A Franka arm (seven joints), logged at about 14 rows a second.
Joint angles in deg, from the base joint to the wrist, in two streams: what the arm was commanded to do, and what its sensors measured. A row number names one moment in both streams.
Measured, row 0: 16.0, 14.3, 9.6, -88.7, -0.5, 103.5, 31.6
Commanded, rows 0 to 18: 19.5, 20.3, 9.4, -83.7, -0.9, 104.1, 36.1; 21.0, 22.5, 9.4, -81.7, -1.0, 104.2, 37.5; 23.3, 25.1, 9.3, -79.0, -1.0, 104.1, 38.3; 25.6, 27.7, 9.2, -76.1, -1.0, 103.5, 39.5; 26.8, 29.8, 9.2, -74.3, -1.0, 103.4, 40.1; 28.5, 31.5, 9.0, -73.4, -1.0, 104.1, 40.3; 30.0, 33.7, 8.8, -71.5, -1.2, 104.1, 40.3; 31.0, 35.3, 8.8, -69.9, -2.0, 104.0, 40.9; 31.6, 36.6, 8.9, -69.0, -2.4, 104.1, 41.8; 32.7, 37.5, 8.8, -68.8, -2.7, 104.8, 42.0; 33.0, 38.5, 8.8, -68.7, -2.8, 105.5, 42.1; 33.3, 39.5, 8.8, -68.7, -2.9, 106.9, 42.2; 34.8, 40.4, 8.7, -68.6, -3.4, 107.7, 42.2; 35.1, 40.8, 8.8, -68.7, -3.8, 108.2, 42.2; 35.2, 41.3, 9.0, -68.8, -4.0, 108.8, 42.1; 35.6, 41.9, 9.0, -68.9, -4.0, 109.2, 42.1; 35.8, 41.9, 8.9, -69.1, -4.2, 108.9, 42.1; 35.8, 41.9, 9.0, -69.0, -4.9, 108.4, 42.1; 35.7, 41.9, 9.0, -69.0, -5.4, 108.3, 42.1
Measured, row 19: 35.7, 41.0, 8.9, -70.8, -3.7, 108.8, 40.9
